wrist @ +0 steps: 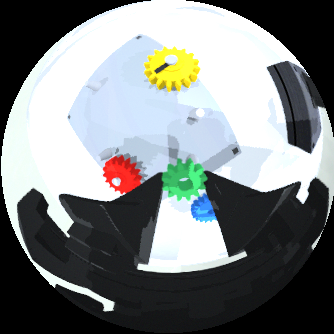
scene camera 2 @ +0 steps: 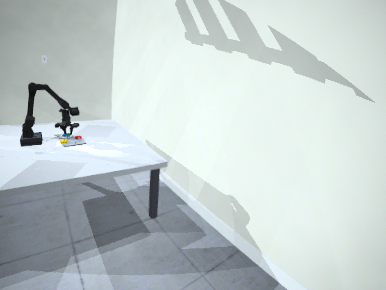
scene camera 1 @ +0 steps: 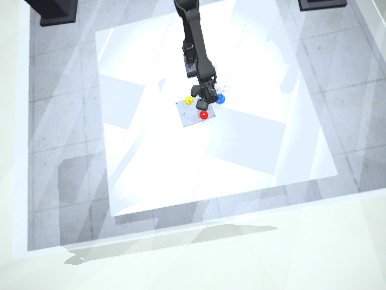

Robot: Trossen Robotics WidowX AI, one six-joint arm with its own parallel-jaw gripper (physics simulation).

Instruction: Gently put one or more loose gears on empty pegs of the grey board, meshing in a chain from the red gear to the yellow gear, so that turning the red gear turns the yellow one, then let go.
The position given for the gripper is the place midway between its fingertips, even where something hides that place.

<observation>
The gripper (wrist: 182, 175) grips a green gear (wrist: 194, 173). Also in view: a grey board (wrist: 132, 117).
</observation>
